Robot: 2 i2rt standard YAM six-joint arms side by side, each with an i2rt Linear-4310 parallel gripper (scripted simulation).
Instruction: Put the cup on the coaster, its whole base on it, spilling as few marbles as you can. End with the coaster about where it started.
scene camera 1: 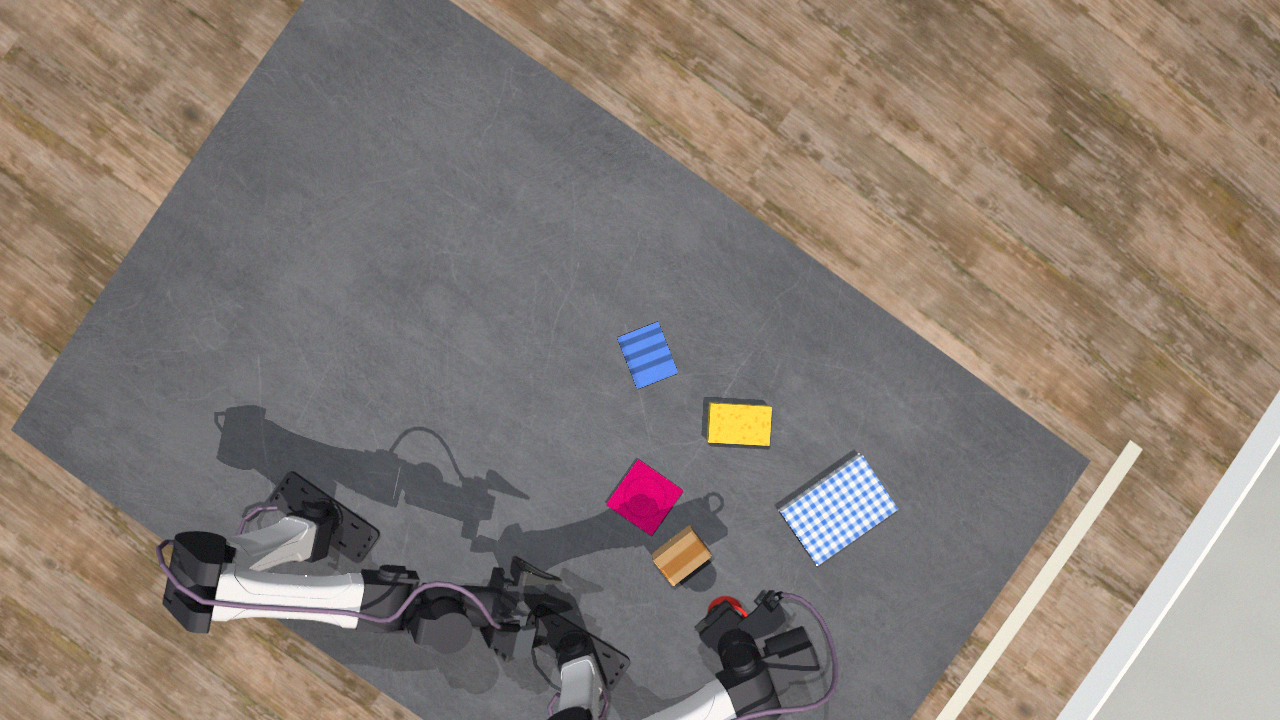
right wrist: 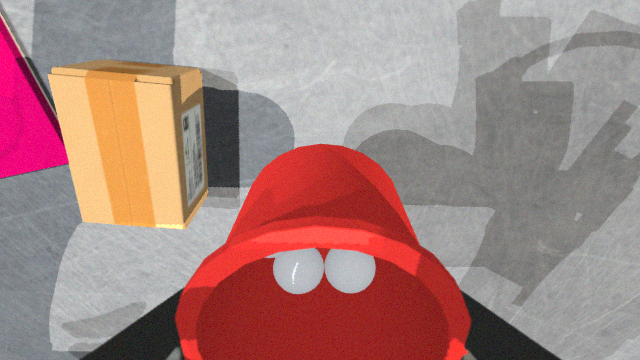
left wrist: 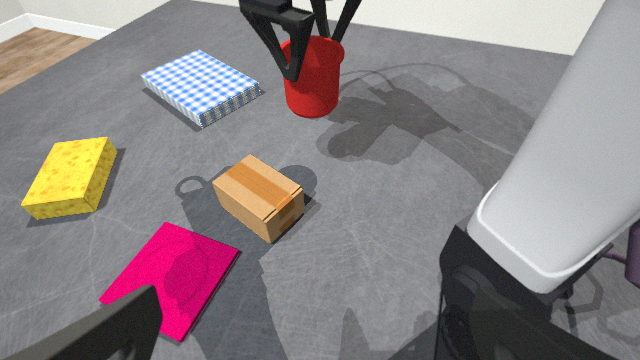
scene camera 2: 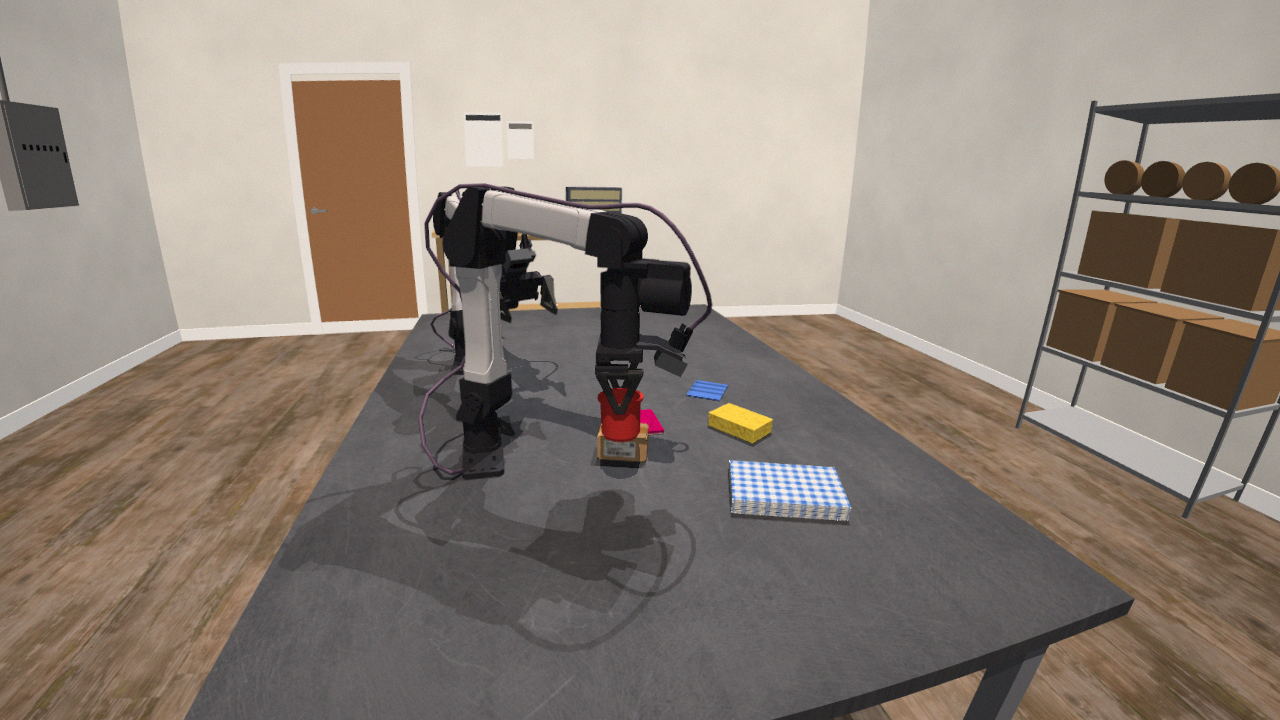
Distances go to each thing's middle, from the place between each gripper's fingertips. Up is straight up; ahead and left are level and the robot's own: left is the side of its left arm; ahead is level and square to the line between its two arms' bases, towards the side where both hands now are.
Labels:
My right gripper is now 100 mm short of the pink square coaster (scene camera 1: 644, 497), 200 mm to the right of it and 150 mm above it. From my right hand the other things lie so: red cup (scene camera 2: 619, 428): 30 mm below; then cardboard box (scene camera 1: 685, 552): 40 mm ahead, 100 mm to the left, 130 mm below; then yellow sponge (scene camera 1: 729, 423): 300 mm ahead, 120 mm to the left, 140 mm below.
Now: left hand (scene camera 2: 534, 316) 19 cm short of the pink square coaster, 8 cm to the left of it and 22 cm above it. Round my left hand: red cup 9 cm ahead, 28 cm to the right, 10 cm below; then cardboard box 13 cm ahead, 18 cm to the right, 20 cm below; then yellow sponge 38 cm ahead, 16 cm to the right, 21 cm below.

